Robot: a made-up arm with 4 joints.
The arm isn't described. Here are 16 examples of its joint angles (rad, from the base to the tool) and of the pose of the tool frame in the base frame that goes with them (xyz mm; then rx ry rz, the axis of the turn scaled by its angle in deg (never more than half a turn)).
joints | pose
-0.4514 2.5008 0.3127 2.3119 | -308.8 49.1 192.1 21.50 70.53 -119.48
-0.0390 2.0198 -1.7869 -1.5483 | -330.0 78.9 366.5 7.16 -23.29 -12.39
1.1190 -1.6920 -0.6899 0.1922 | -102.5 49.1 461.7 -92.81 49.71 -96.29
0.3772 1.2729 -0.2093 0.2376 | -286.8 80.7 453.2 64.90 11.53 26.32
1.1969 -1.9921 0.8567 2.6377 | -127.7 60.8 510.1 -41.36 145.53 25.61
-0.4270 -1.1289 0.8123 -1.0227 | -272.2 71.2 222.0 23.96 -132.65 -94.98
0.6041 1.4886 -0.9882 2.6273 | -212.9 51.5 500.3 -36.04 -37.70 -154.24
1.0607 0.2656 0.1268 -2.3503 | -115.3 78.6 516.5 -28.55 -36.14 -155.24
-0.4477 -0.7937 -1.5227 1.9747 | -261.9 78.9 268.7 66.82 58.10 17.75
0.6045 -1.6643 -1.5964 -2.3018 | -188.9 25.1 448.5 124.90 25.00 37.40
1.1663 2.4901 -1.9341 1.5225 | -63.1 28.0 566.5 -27.10 -60.88 -154.75
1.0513 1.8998 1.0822 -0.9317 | -136.5 69.3 540.9 136.77 32.72 -94.46
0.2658 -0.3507 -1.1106 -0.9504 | -228.1 86.3 388.5 -41.88 15.95 -103.81
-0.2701 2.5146 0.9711 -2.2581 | -324.4 65.5 253.1 94.63 106.24 -35.53
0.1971 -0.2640 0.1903 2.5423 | -293.6 91.7 373.7 -5.48 39.15 81.46
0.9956 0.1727 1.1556 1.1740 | -161.7 113.0 483.8 21.99 -15.14 26.45
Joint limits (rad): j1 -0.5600..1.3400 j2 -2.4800..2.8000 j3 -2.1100..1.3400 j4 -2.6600..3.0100
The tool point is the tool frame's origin. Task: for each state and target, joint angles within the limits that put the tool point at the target. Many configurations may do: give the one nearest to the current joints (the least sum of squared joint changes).
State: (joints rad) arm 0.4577 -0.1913 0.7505 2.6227
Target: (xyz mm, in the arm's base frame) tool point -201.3 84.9 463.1
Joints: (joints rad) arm 0.8356 -0.2296 0.9861 2.5924
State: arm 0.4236 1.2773 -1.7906 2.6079
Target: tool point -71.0 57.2 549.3
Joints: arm 1.1005 1.6529 -1.4333 2.5978
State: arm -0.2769 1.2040 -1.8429 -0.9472
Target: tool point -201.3 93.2 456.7
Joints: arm 0.5160 0.5379 -1.3091 -1.8052
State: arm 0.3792 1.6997 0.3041 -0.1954
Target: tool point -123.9 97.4 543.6
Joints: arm 1.0894 1.0630 0.6648 0.0784
